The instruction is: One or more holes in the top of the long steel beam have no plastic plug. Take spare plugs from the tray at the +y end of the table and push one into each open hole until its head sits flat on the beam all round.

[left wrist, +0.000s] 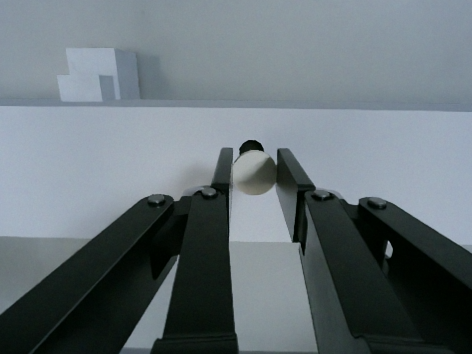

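Note:
My left gripper (254, 167) is shut on a pale round plug (255, 173), with one finger on each side of its head. The steel beam (375, 150) runs across the left wrist view as a wide light band below the fingers. A dark open hole (251, 146) in the beam's top shows right behind the plug's far edge; the plug's head covers part of it. The plug's lower end is hidden under its head, so its gap to the beam cannot be told. My right gripper and the spare plug tray do not show in this view.
A pale stepped block (95, 75) stands at the upper left, beyond the beam's far edge. A grey surface (310, 55) lies beyond the beam, and more grey surface shows on its near side.

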